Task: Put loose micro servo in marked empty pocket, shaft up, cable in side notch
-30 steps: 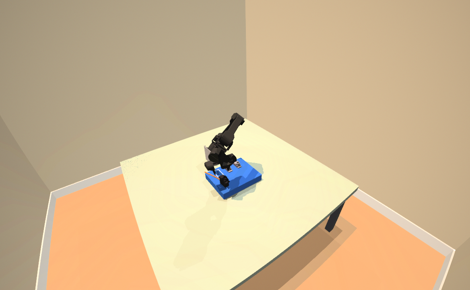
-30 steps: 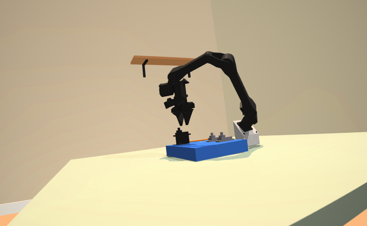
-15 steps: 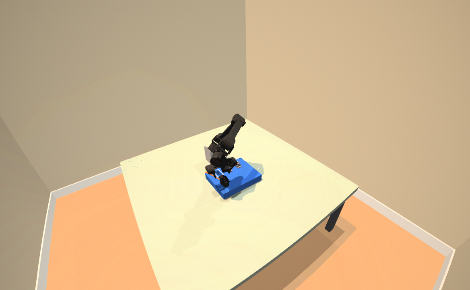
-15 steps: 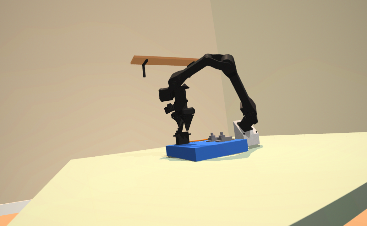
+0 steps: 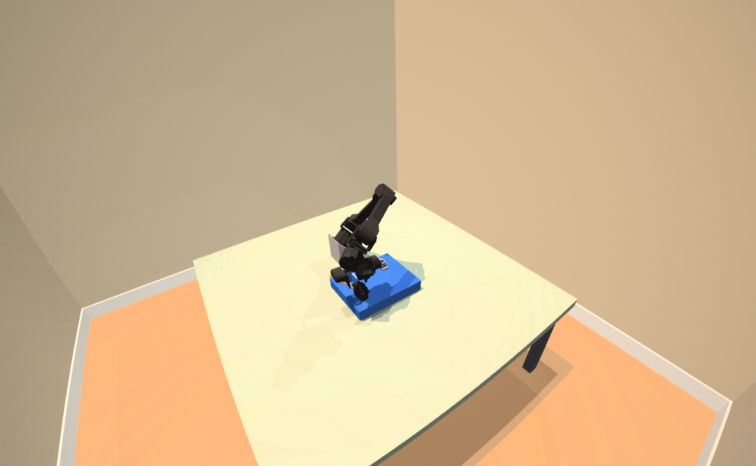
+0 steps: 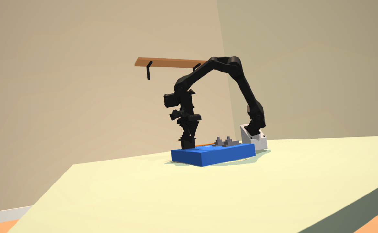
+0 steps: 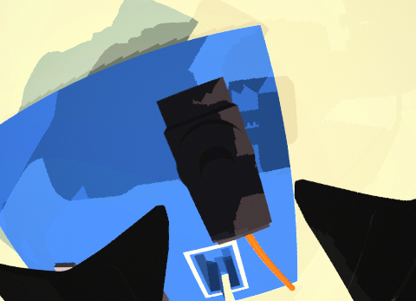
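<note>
Now: the blue deck 100 mm to the left of my gripper tip, 70 mm below it and 20 mm ahead of it.
</note>
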